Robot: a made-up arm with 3 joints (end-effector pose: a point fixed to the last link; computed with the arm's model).
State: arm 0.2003 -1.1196 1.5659
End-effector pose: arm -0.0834 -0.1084 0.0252 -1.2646 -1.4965 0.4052
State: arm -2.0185 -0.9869 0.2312
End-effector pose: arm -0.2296 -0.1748 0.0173 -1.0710 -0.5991 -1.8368
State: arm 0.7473 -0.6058 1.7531
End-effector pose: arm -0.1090 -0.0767 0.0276 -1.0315 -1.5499 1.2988
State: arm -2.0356 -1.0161 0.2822
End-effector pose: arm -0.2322 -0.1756 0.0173 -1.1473 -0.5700 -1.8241
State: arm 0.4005 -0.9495 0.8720
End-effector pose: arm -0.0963 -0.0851 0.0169 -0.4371 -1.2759 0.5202
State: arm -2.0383 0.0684 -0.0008
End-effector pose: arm -0.2141 -0.1213 0.0443 0.0616 0.0534 -2.0311
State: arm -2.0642 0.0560 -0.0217
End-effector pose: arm -0.2144 -0.1211 0.0438 0.0663 0.0336 -2.0732
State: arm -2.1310 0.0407 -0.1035
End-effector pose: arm -0.2150 -0.1203 0.0438 0.1129 -0.0211 -2.1980
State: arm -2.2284 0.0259 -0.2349
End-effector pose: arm -0.2159 -0.1192 0.0443 0.1957 -0.1139 -2.3830
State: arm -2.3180 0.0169 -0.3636
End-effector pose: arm -0.2169 -0.1181 0.0453 0.2816 -0.2155 -2.5518
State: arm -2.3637 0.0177 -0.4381
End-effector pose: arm -0.2175 -0.1175 0.0461 0.3376 -0.2752 -2.6403
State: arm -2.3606 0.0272 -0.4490
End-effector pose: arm -0.2173 -0.1175 0.0466 0.3560 -0.2735 -2.6437
